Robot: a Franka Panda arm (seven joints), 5 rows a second.
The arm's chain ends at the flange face. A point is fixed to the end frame.
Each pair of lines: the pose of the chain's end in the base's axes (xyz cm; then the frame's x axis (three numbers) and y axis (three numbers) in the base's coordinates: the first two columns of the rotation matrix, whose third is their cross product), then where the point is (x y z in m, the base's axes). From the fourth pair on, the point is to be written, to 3 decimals.
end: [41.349, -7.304, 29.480, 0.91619, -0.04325, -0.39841, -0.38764, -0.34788, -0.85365]
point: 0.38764 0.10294 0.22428
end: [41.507, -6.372, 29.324, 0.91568, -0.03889, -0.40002, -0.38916, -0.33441, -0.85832]
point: 0.38945 0.11334 0.22539
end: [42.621, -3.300, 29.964, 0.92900, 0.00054, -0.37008, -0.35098, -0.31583, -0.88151]
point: 0.39765 0.14547 0.23686
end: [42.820, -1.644, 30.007, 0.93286, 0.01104, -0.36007, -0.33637, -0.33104, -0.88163]
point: 0.398 0.161 0.235
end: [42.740, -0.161, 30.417, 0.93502, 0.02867, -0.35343, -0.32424, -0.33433, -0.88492]
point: 0.394 0.175 0.239
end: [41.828, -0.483, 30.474, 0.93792, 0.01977, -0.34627, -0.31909, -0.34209, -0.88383]
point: 0.386 0.172 0.238
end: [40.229, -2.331, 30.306, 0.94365, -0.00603, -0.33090, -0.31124, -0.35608, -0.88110]
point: 0.375 0.152 0.232
